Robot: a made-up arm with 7 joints.
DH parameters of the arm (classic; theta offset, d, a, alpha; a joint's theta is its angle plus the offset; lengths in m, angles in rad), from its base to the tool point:
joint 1: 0 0.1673 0 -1.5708
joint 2: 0 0 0 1.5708
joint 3: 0 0.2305 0.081 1.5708
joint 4: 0 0 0.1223 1.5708
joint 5: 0 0.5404 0 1.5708
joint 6: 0 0 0.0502 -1.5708
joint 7: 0 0.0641 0 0
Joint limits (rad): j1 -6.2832..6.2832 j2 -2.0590..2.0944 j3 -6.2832..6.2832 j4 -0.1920..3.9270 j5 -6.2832..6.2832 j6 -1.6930..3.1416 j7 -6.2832..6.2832
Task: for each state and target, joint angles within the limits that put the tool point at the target. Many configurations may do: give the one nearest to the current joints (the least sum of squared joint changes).
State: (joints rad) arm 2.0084 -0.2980 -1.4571 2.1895 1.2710 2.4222 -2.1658
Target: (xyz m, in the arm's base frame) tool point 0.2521 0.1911 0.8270
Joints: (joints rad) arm 2.0727 -0.3341 -1.0157 2.2354 1.1710 2.9617 -2.1658
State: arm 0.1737 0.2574 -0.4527 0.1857 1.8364 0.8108 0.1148
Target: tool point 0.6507 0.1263 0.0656
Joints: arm 0.4001 0.1542 -0.2269 0.9956 1.8604 0.8461 0.1148
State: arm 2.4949 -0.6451 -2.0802 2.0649 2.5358 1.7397 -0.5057
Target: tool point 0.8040 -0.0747 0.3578
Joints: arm 2.4417 -0.8507 -2.2112 1.9727 2.5460 1.7108 -0.5057
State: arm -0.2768 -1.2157 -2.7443 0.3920 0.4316 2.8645 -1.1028
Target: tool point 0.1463 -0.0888 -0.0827
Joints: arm -0.1706 -1.1131 -2.8831 0.0390 0.3543 2.9549 -1.1028
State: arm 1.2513 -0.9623 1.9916 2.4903 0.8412 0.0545 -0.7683
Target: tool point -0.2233 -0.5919 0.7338
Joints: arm 1.3379 -0.8560 1.9790 2.8955 0.8609 -0.2060 -0.7683
